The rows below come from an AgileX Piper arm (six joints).
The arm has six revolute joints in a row. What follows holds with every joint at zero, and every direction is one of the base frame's.
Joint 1 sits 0.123 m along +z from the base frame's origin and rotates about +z.
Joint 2 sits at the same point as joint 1 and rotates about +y.
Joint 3 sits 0.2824 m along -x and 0.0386 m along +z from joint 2 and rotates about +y.
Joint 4 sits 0.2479 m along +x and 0.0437 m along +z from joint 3 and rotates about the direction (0.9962, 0, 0.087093).
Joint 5 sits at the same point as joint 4 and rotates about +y.
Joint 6 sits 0.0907 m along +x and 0.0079 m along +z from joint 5 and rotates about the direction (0.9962, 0, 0.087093).
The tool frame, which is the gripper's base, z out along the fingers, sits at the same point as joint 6; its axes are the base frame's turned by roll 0, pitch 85.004 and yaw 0 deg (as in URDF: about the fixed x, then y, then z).
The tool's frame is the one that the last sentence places.
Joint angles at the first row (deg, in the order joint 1, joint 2, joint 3, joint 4, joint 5, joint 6):
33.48, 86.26, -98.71, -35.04, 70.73, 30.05
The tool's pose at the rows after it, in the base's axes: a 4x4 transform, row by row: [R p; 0 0 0 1], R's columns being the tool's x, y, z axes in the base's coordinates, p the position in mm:
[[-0.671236 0.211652 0.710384 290.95], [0.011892 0.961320 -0.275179 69.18], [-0.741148 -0.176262 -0.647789 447.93], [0 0 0 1]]
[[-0.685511 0.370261 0.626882 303.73], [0.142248 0.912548 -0.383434 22.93], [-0.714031 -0.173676 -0.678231 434.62], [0 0 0 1]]
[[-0.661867 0.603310 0.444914 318.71], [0.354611 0.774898 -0.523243 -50.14], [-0.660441 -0.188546 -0.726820 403.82], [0 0 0 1]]
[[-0.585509 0.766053 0.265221 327.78], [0.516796 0.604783 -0.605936 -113.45], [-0.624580 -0.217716 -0.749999 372.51], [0 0 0 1]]
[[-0.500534 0.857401 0.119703 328.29], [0.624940 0.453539 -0.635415 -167.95], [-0.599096 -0.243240 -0.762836 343.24], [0 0 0 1]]
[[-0.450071 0.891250 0.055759 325.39], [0.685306 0.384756 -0.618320 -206.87], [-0.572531 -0.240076 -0.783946 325.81], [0 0 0 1]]
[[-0.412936 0.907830 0.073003 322.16], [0.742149 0.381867 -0.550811 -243.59], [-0.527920 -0.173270 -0.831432 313.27], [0 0 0 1]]
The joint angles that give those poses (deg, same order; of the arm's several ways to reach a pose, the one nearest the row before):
22.61, 84.99, -98.21, -33.81, 71.34, 30.55
13.20, 85.81, -96.50, -33.03, 71.34, 31.90
-0.51, 89.23, -93.99, -33.23, 71.34, 35.92
-10.86, 94.49, -93.47, -35.15, 71.23, 41.04
-19.13, 99.54, -93.55, -36.54, 70.46, 44.93
-25.18, 103.27, -95.13, -34.99, 69.15, 44.51
-31.51, 106.78, -98.32, -28.08, 66.44, 39.56

